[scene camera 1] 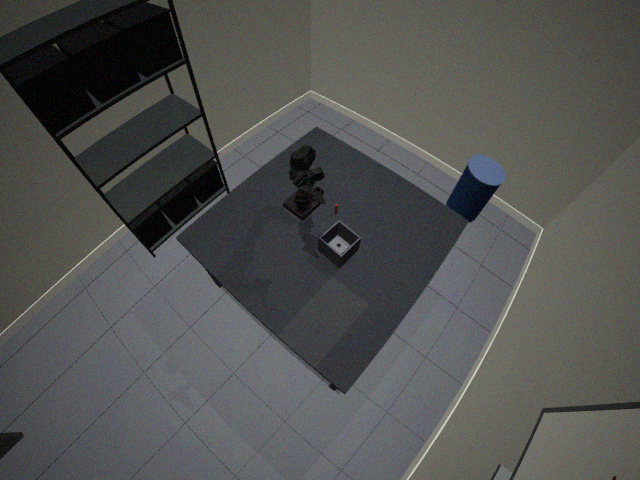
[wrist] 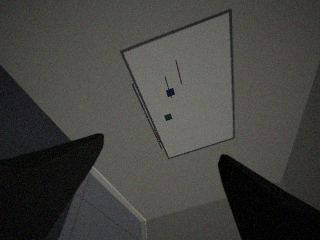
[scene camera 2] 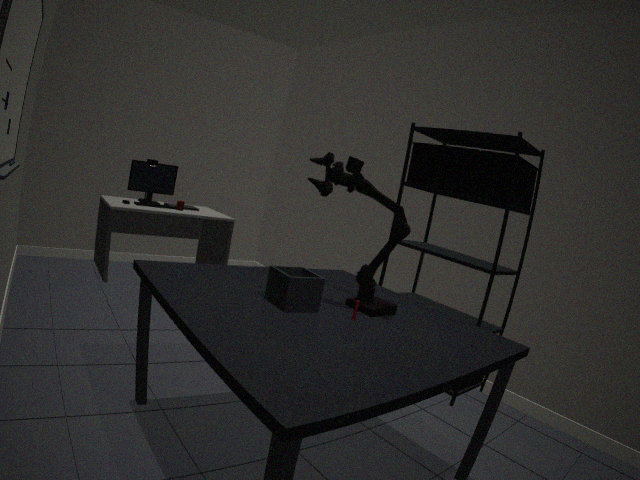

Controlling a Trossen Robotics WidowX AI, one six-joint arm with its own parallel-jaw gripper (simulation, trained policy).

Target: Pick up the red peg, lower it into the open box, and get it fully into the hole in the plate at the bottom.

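Observation:
A grey box (scene camera 2: 291, 289), (scene camera 1: 339, 228) is visible; in the wrist view the box is out of frame. My gripper (scene camera 2: 309, 168), (wrist: 162, 149) is visible too.

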